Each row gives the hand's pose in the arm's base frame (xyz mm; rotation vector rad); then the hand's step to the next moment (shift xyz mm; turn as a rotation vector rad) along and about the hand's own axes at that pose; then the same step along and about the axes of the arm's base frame.
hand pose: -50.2 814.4 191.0 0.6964 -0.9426 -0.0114
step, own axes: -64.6 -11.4 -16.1 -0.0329 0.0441 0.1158
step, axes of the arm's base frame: -23.8 19.3 -60.2 -0.1186 -0.0184 0.0451
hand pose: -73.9 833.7 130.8 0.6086 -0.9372 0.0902
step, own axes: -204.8 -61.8 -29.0 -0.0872 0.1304 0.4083
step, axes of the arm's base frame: -81.7 1.7 -199.8 -0.3926 -0.0909 0.1700
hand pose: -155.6 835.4 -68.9 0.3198 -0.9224 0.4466
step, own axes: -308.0 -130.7 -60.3 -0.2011 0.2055 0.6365
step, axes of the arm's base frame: -54.3 -157.1 -296.6 -0.6473 -0.1549 0.2117
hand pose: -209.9 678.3 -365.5 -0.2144 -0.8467 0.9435
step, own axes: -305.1 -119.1 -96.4 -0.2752 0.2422 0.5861
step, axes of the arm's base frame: 52.0 -291.5 -170.0 -0.6563 -0.1817 0.1191
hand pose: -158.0 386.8 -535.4 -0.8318 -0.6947 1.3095
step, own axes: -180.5 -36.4 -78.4 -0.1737 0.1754 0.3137
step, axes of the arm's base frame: 59.2 -191.0 -8.2 -0.3796 -0.1207 0.0258
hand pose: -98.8 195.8 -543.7 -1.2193 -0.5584 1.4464
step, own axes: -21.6 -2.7 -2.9 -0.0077 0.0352 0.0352
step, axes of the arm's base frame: 0.7 -19.9 9.3 -0.0476 -0.0070 -0.0148
